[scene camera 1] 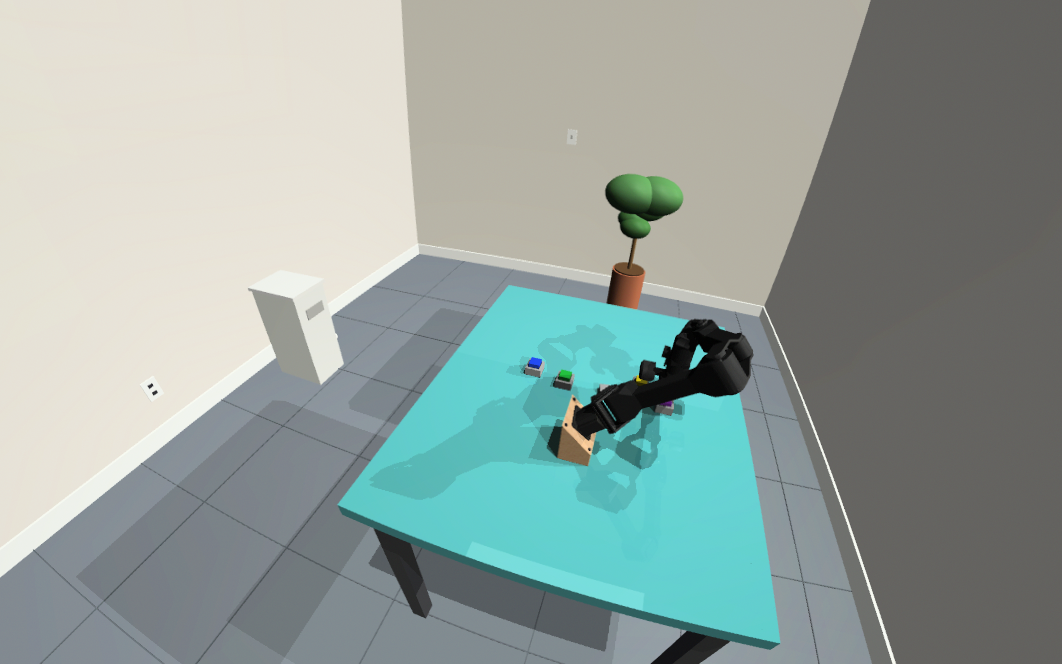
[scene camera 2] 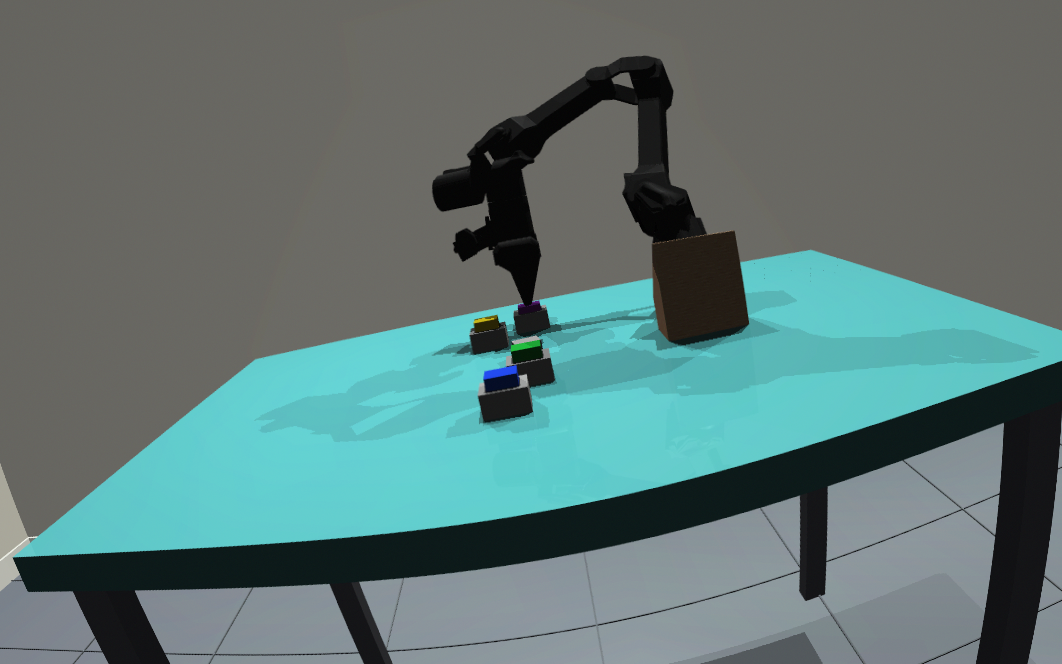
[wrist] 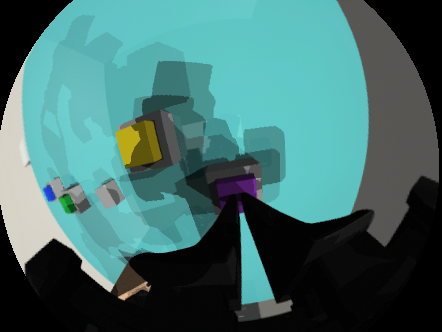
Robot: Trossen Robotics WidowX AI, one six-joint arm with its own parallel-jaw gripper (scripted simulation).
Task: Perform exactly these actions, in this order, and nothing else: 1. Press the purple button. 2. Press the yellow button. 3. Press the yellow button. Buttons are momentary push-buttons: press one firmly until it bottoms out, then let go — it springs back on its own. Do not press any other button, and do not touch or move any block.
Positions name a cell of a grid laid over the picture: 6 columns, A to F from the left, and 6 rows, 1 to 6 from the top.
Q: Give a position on a blue button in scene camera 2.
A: At C4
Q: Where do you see a yellow button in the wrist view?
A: B3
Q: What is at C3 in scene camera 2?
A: My gripper.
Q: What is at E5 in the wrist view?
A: My gripper.
